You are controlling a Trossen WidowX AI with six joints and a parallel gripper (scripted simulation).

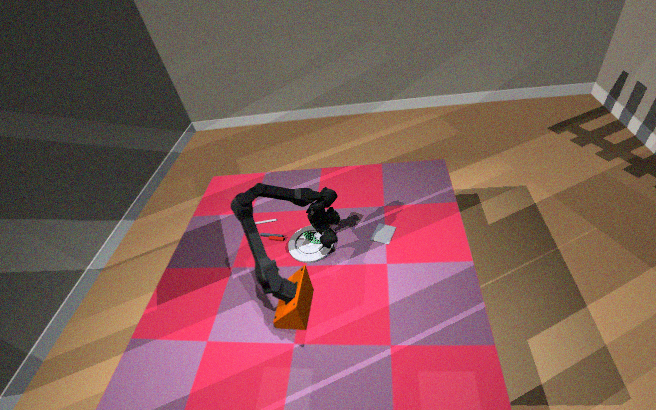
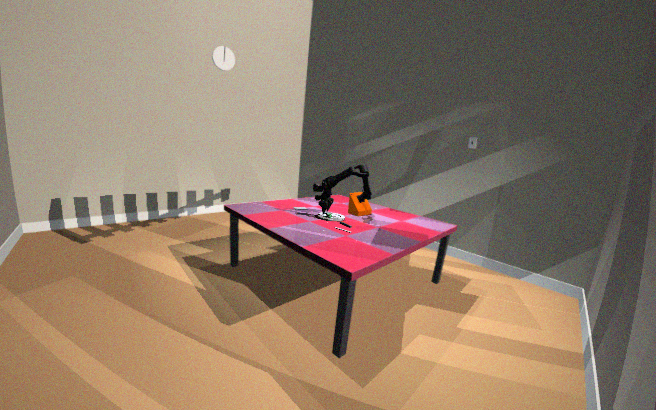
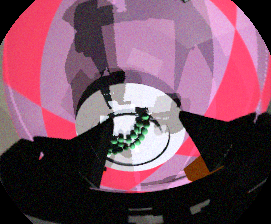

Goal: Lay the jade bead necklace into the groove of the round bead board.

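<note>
Now: gripper tip 60 mm to the right of the round white bead board and 10 mm above it. From my gripper tip the other things lie so: red-handled tool: 240 mm to the left, 50 mm ahead, 10 mm below; flat grey pad: 250 mm to the right, 40 mm ahead, 20 mm below; thin white rod: 310 mm to the left, 150 mm ahead, 20 mm below.
</note>
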